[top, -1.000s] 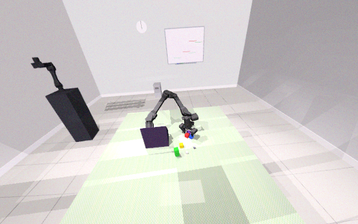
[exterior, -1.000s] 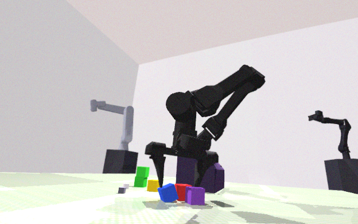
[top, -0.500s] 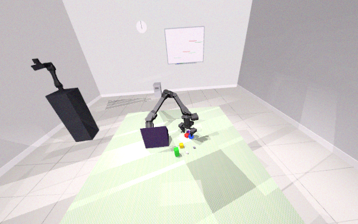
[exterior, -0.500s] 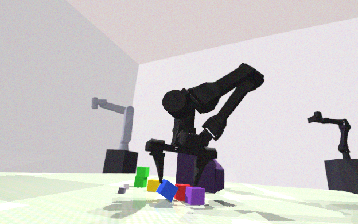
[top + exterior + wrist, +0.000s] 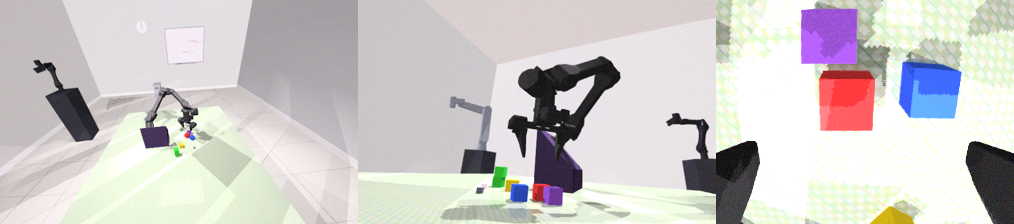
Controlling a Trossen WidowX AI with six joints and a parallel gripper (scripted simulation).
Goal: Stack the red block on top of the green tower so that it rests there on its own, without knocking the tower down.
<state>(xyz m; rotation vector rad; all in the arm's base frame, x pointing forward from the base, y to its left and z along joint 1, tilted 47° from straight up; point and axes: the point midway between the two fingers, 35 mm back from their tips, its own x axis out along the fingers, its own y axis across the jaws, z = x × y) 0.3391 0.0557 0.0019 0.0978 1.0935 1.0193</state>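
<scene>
The red block lies 80 mm below my gripper tip and 10 mm to the left of it. Round my gripper tip: purple block 80 mm below, 40 mm to the left, 20 mm ahead; then blue block 80 mm below, 40 mm ahead, 30 mm to the right; then yellow block 110 mm to the right, 80 mm below, 80 mm behind.
</scene>
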